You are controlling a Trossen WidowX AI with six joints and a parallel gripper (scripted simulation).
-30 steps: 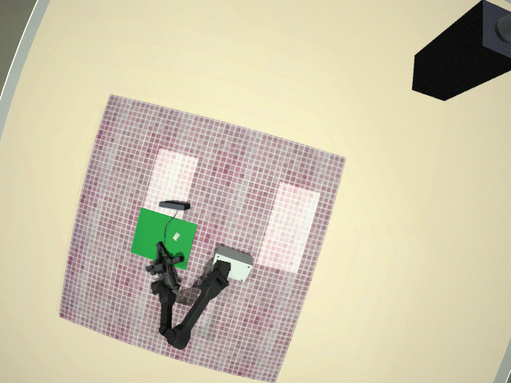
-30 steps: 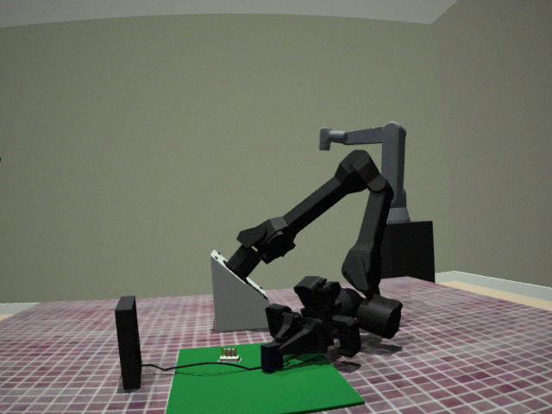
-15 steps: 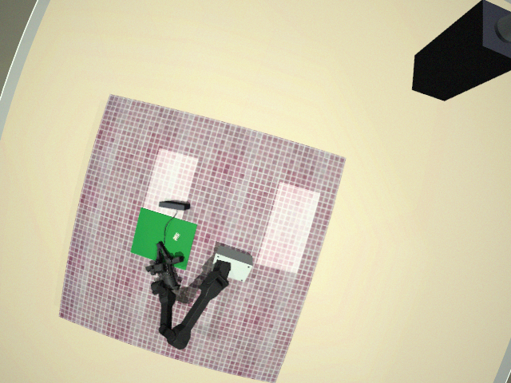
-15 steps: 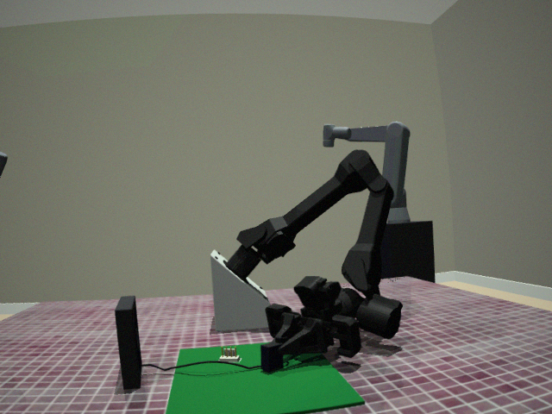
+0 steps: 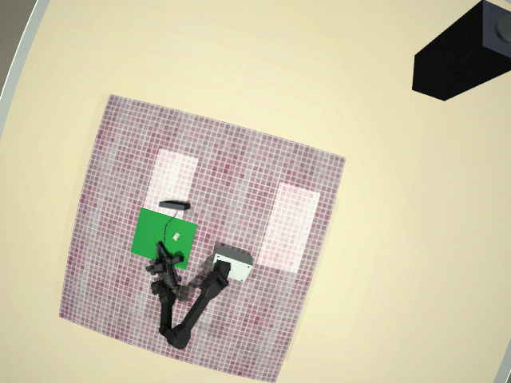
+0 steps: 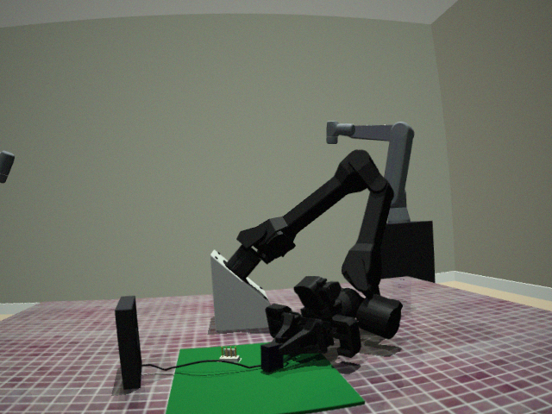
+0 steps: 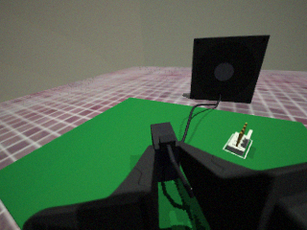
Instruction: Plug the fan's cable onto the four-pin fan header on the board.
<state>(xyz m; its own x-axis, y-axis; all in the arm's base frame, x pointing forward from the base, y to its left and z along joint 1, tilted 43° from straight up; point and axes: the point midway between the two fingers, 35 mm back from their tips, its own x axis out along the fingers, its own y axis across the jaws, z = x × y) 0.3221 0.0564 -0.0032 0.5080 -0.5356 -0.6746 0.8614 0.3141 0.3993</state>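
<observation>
My gripper tip is now 10 mm above the dark plug. The rest, counted from my gripper tip: fan (50 mm behind, 210 mm to the right, 30 mm above); green board (40 mm to the right, 50 mm below).
</observation>
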